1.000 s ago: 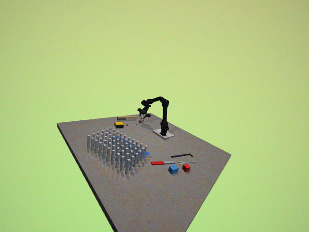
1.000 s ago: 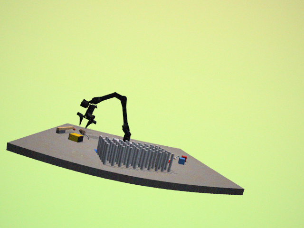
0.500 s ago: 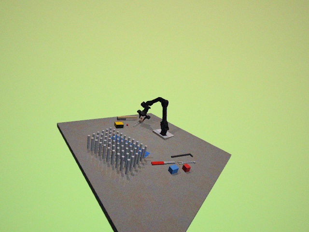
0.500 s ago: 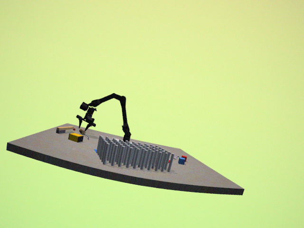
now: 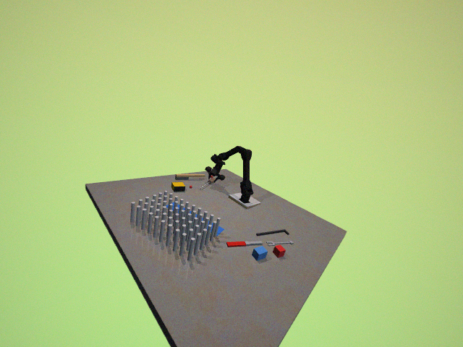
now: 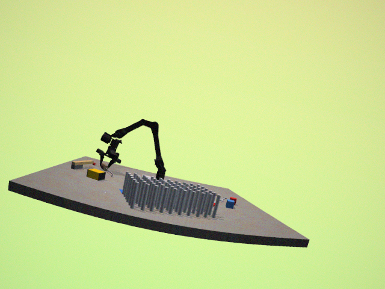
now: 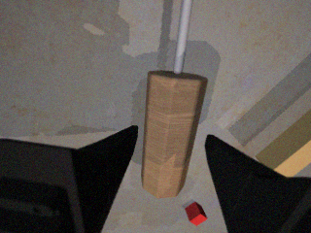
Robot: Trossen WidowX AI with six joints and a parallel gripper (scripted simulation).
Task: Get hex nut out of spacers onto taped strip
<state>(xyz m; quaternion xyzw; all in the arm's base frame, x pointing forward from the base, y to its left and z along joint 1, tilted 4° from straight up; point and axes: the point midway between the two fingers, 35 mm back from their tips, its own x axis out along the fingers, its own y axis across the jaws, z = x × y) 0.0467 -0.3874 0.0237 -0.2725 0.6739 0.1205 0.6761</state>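
The brown-handled tool is 90 mm ahead of my gripper tip and 60 mm to the left of it. Round my gripper tip: blue taped strip 400 mm ahead, 430 mm to the left, 10 mm below; yellow block 340 mm ahead, 70 mm to the left, 10 mm above; hex nut 530 mm ahead, 530 mm to the left, 10 mm below.
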